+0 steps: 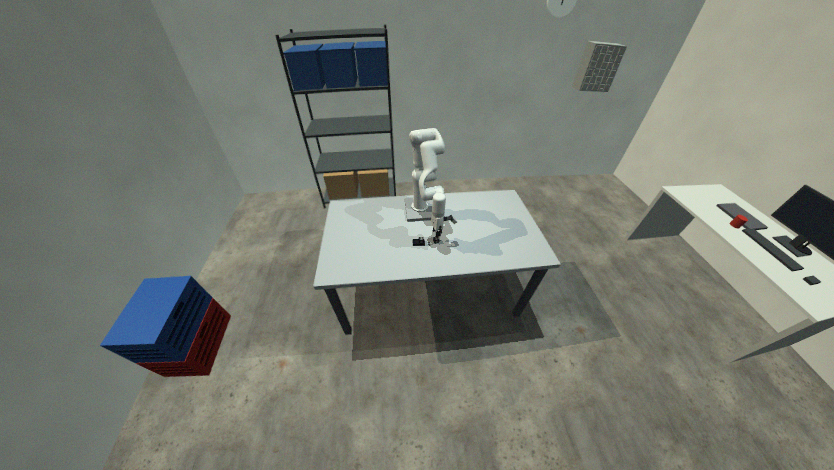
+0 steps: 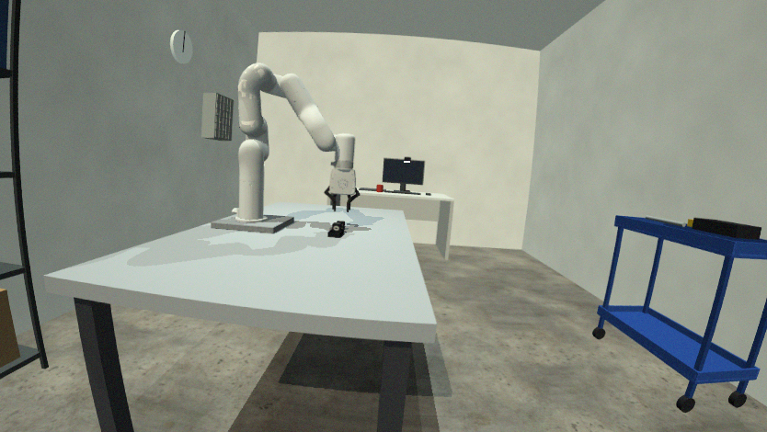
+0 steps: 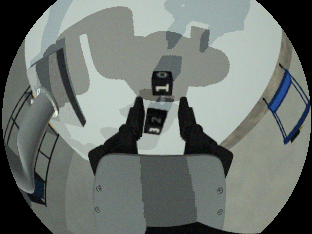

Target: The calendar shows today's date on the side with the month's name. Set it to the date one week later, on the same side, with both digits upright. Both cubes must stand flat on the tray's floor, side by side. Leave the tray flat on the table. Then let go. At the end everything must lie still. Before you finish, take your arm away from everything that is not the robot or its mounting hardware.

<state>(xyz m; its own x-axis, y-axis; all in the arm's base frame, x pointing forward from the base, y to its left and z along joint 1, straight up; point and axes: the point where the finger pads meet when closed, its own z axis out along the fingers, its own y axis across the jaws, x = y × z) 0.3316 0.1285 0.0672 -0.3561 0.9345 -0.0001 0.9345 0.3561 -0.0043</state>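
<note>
Now: hand 80 mm above the cube.
</note>
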